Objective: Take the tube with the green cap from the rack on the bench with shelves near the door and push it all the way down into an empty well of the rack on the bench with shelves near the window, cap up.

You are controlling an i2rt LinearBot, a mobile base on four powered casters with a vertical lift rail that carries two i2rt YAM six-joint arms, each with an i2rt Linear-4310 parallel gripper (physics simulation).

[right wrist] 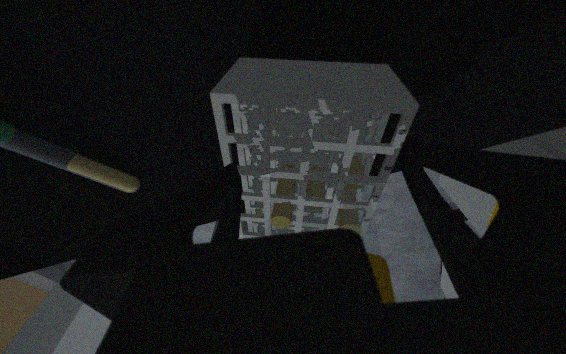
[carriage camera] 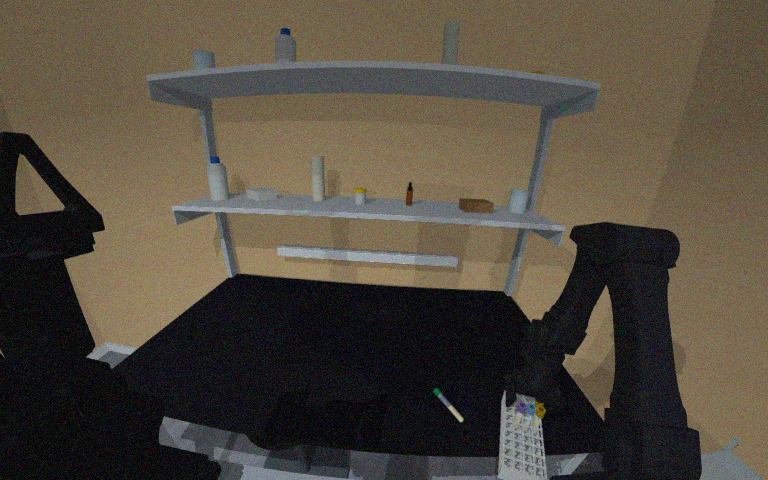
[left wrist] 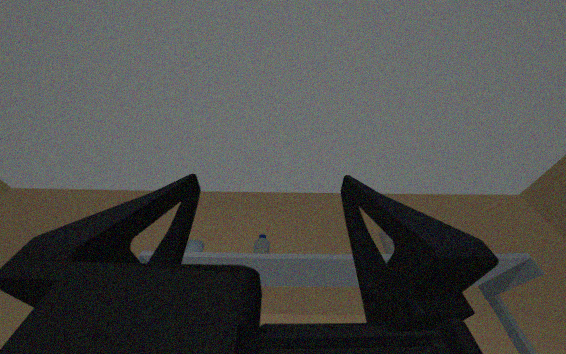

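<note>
The tube with the green cap (carriage camera: 448,405) (right wrist: 70,157) lies on its side on the black bench top, left of the white rack (carriage camera: 501,433) (right wrist: 320,80). The rack holds tubes with purple (carriage camera: 521,407), blue (carriage camera: 530,408) and orange (carriage camera: 540,409) caps near its far end. My right gripper (carriage camera: 526,390) (right wrist: 316,161) is open and empty, over the rack's far end; its dark fingers partly merge with the background. My left gripper (left wrist: 270,182) is open and empty, raised, away from the tube and rack. I cannot tell which bench this is.
The black bench top (carriage camera: 339,333) has a pale front edge (carriage camera: 396,461). Behind it are a lower shelf (carriage camera: 339,209) and an upper shelf (carriage camera: 362,79) with bottles, jars and boxes. A pale bar (carriage camera: 368,256) is on the wall below them. Yellow parts show beside the rack in the right wrist view.
</note>
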